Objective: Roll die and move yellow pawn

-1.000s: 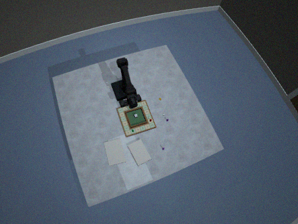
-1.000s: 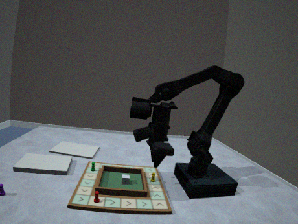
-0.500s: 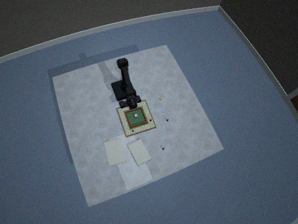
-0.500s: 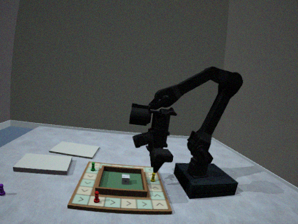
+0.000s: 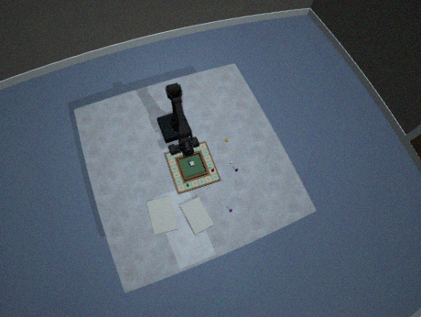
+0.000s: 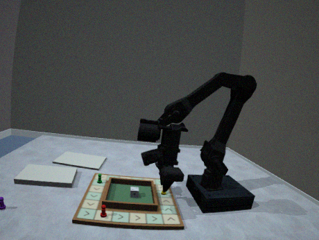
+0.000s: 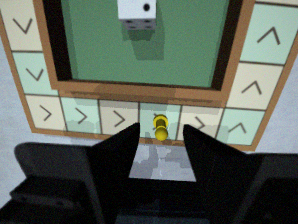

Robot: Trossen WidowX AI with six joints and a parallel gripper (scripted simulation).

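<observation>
My gripper tip is 1 cm above the yellow pawn. Also, from my gripper tip: green pawn: 20 cm ahead, 10 cm to the right, 1 cm below; then white die: 10 cm ahead, 1 cm below; then green tray: 11 cm ahead, 3 cm below.
</observation>
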